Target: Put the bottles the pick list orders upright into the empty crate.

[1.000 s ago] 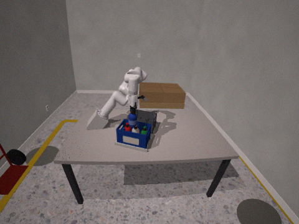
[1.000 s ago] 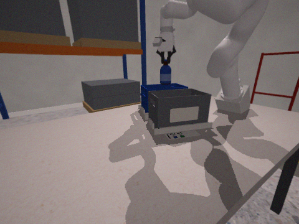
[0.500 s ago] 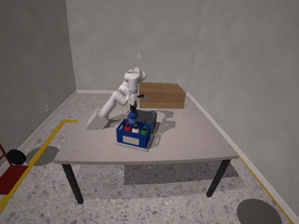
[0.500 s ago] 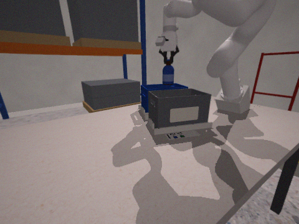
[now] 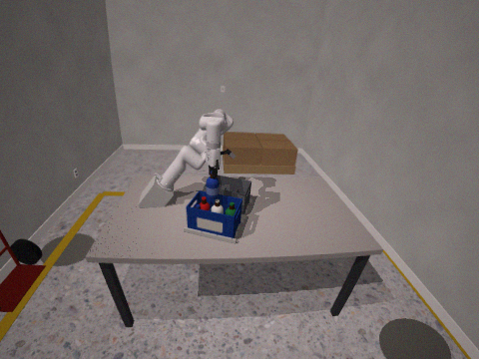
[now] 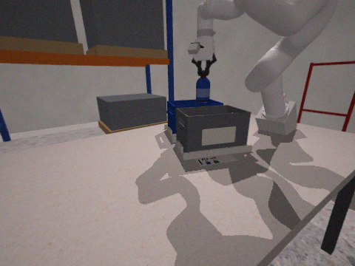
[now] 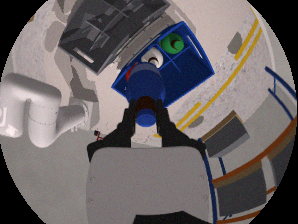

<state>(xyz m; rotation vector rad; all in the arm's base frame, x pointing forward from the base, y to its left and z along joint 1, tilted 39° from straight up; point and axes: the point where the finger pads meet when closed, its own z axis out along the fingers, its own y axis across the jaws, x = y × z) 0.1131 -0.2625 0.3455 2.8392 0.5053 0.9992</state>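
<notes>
Now: hand 25 cm above the grey crate, 16 cm to the right of it and 11 cm short of it. Round my hand: blue crate: 25 cm below, 6 cm to the right, 1 cm ahead; then red-capped bottle: 25 cm below, 5 cm behind, 2 cm to the left; then white-capped bottle: 25 cm below, 3 cm ahead, 1 cm to the right.
</notes>
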